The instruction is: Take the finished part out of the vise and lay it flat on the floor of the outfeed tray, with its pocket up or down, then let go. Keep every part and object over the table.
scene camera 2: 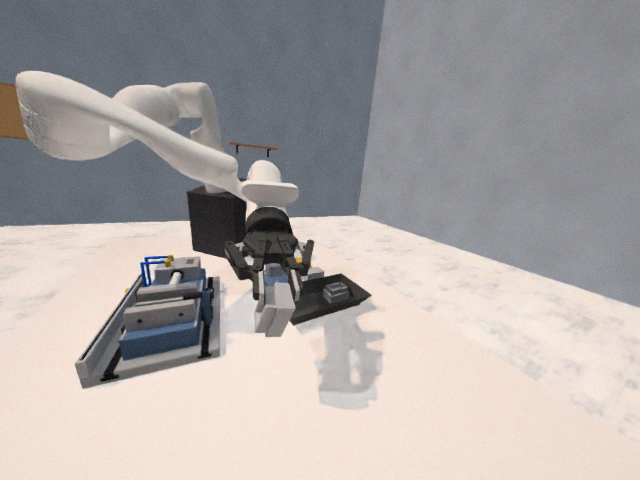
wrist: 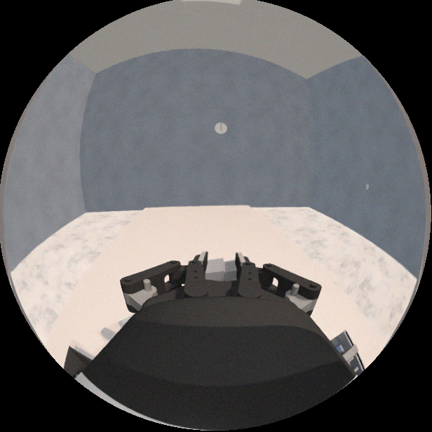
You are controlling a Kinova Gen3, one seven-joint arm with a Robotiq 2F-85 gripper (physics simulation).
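Places are measured from the arm's base along level axes (x ahead, y left, z up), in centimetres.
Pixels of known places: gripper, fingertip midpoint: (scene camera 2: 279,299); arm's base, link origin: (scene camera 2: 219,189).
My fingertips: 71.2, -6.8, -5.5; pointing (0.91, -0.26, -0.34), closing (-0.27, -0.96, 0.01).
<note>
For each thing: its top centre in the pictures, then the offset to it from my fingertips, as dx, dy, dz. "spot": a spot on its surface instead.
- finished part, top centre: (scene camera 2: 273,286) -2.0, +0.0, +0.8
- black outfeed tray, surface spot: (scene camera 2: 330,312) spot: -15.0, +20.8, -18.3
- small grey part, top centre: (scene camera 2: 336,286) -19.8, +26.0, -14.6
- grey vise, top centre: (scene camera 2: 168,278) -31.2, -11.5, -9.4
- grey base tray, surface spot: (scene camera 2: 148,367) spot: -16.7, -15.4, -18.0
- grey block, top centre: (scene camera 2: 313,270) -31.8, +25.9, -14.9
My gripper (scene camera 2: 277,290) (wrist: 221,259) is shut on a light grey block, the finished part (scene camera 2: 276,312) (wrist: 215,270). It holds the part in the air, tilted, between the vise and the outfeed tray. Which way its pocket faces cannot be told. The black outfeed tray (scene camera 2: 330,312) (wrist: 73,361) lies behind and to the right of the part in the scene view, partly hidden by the gripper. A small grey part (scene camera 2: 336,292) sits in it. The blue and grey vise (scene camera 2: 161,338) (wrist: 348,351) stands at the left in the scene view; no part shows between its jaws.
The vise stands on a grey base tray (scene camera 2: 148,367) with raised edges. Blue bent tubes (scene camera 2: 145,266) rise at its back. A grey block (scene camera 2: 314,272) lies just behind the outfeed tray. A black pedestal (scene camera 2: 214,222) carries the arm farther back.
</note>
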